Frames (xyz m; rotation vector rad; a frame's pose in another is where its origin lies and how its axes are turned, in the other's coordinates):
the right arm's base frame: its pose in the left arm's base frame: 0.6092 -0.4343 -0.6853 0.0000 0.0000 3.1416
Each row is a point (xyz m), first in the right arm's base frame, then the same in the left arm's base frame.
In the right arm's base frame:
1: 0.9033 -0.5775 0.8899
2: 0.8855 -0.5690 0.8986
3: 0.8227 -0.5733 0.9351
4: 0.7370 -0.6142 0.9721
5: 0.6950 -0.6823 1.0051
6: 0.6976 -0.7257 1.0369
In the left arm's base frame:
1: -0.2941 0.1432 0.2046
2: -0.2763 0.1347 0.2133
3: -0.2135 0.1390 0.2498
4: -0.1278 0.1799 0.2868
5: -0.0858 0.2480 0.3198
6: -0.0884 0.2914 0.3516

